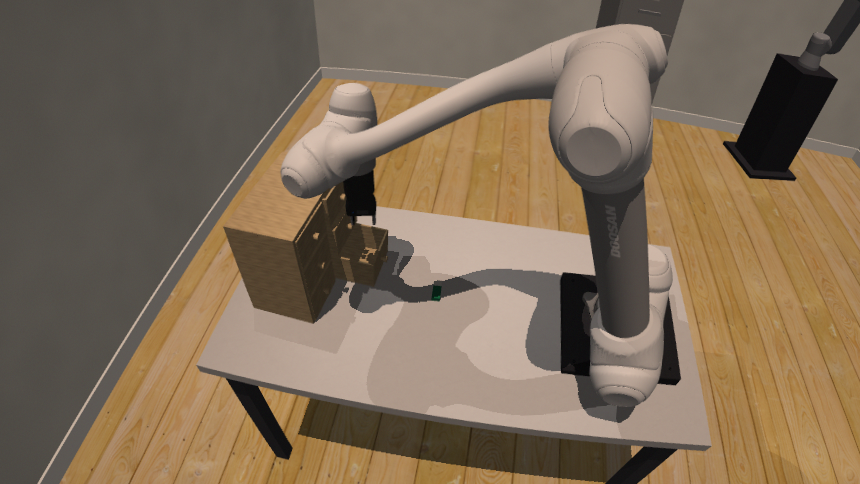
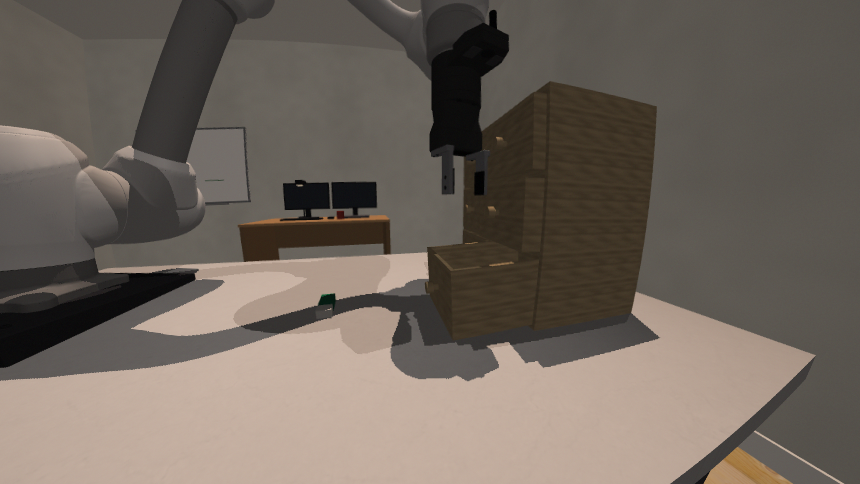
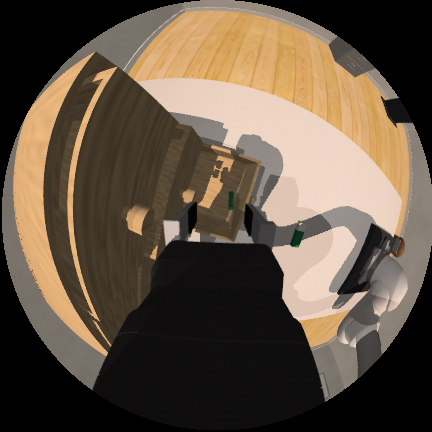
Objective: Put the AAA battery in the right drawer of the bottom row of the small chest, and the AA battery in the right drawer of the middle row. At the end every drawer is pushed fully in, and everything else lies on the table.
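Places are measured from the arm's base along level axes (x ahead, y left, z up), in centimetres.
Pixels of known places: gripper, fingertip midpoint: (image 1: 363, 222) (image 2: 464, 194) (image 3: 220, 212); arm's base, origin of the base link: (image 2: 33, 295) (image 3: 374, 263).
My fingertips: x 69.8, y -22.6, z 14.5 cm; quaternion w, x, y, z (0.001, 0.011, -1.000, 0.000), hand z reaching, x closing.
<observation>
Ahead of a thing's pixels: the offset from my fingertips to its middle. "pt": to the spot under its first point. Level surfaces: height alone.
The small wooden chest {dz -2.4, dx +18.4, dy +2.8 cm} (image 1: 273, 270) (image 2: 592, 210) (image 3: 120, 150) stands at the table's end. Its bottom right drawer (image 1: 359, 272) (image 2: 493, 297) is pulled far out. A slim dark green battery {dz -17.2, dx -2.1, dy +1.5 cm} (image 3: 231, 200) lies inside that drawer, near its front; its size marking cannot be read. The middle right drawer {dz -2.6, dx +13.0, dy -3.8 cm} (image 2: 533, 213) stands slightly proud of the front above it. My gripper (image 1: 364, 220) (image 2: 464, 192) (image 3: 220, 212) is open and empty, pointing down above the open drawer, close to the chest front. A second battery cannot be made out.
A green and white block {dz -17.4, dx -20.0, dy +9.2 cm} (image 1: 436, 293) (image 2: 325, 305) (image 3: 297, 236) lies on the table {dz -18.1 cm} (image 1: 511, 415) (image 2: 337, 409) between the chest and the arm's black base plate (image 1: 574, 355). Round knobs {pt dz +8.5, dx +4.4, dy -1.6 cm} (image 3: 139, 219) stick out from the chest front beside the gripper.
</observation>
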